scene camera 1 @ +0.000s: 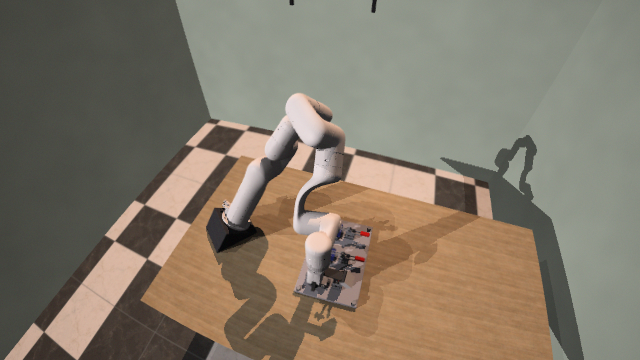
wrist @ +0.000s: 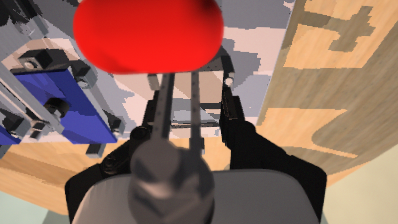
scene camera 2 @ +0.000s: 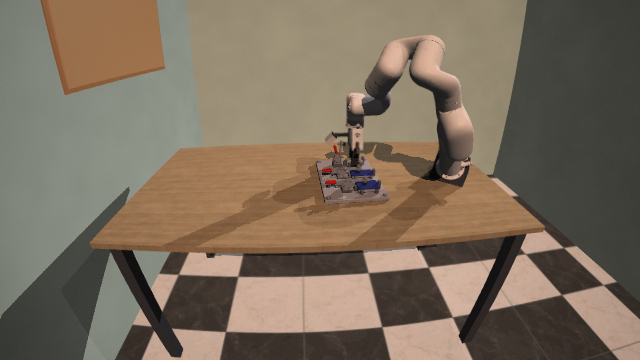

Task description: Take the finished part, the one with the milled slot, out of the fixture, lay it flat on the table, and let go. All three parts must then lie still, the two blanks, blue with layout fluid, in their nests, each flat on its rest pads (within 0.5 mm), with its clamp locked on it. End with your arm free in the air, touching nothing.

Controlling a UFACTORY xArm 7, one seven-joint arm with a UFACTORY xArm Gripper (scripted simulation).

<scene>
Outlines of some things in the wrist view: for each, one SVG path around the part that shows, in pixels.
My gripper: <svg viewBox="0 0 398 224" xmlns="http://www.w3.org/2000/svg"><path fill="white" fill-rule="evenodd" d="M159 90L155 90L153 100L148 100L142 125L135 127L131 131L129 140L105 156L101 163L94 164L72 176L66 182L64 190L70 224L137 224L128 207L128 186L132 176L130 162L135 150L142 143L151 139ZM222 87L219 122L222 143L225 143L225 147L231 150L230 169L232 170L211 170L215 183L215 211L211 224L320 224L327 185L325 171L296 156L288 155L281 147L258 134L254 124L245 120L239 96L232 96L230 87Z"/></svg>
A grey finished part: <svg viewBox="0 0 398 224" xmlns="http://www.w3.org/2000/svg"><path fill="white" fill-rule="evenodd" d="M191 71L175 72L170 119L174 139L191 138ZM220 54L216 54L206 65L199 68L201 138L219 136L223 66Z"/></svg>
A blue blank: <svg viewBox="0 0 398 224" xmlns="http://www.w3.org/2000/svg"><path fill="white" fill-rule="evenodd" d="M9 70L42 105L52 97L62 99L69 105L70 109L65 117L60 119L60 124L65 127L61 134L72 144L108 144L118 142L119 136L113 134L111 130L112 123L90 90L82 89L75 78L78 72L72 63L48 65L44 70L27 71L25 68Z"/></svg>
</scene>
